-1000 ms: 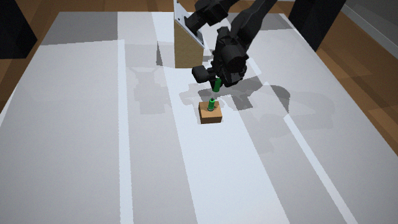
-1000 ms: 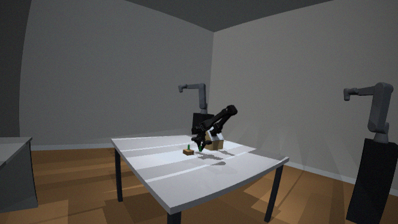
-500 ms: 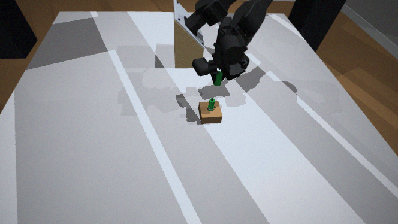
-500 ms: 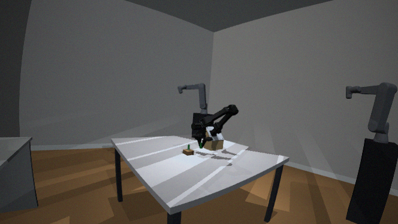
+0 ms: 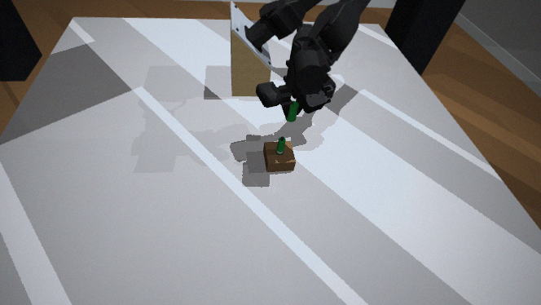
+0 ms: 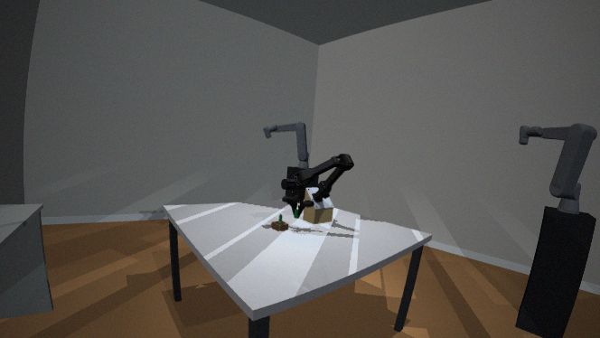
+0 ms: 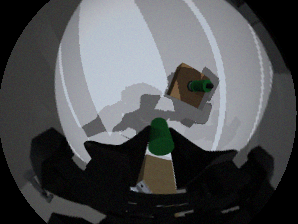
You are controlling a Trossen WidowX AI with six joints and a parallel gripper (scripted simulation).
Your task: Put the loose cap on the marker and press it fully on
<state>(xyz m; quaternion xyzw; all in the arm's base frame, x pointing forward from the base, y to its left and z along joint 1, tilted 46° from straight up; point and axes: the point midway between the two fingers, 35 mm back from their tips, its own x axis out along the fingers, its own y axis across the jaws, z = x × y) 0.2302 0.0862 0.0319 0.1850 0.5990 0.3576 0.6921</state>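
My gripper tip is now 80 mm short of the green marker, 40 mm to the left of it and 10 mm above it. Also, from my gripper tip: brown holder block 80 mm ahead, 60 mm below, 40 mm to the right; then green cap 10 mm above.
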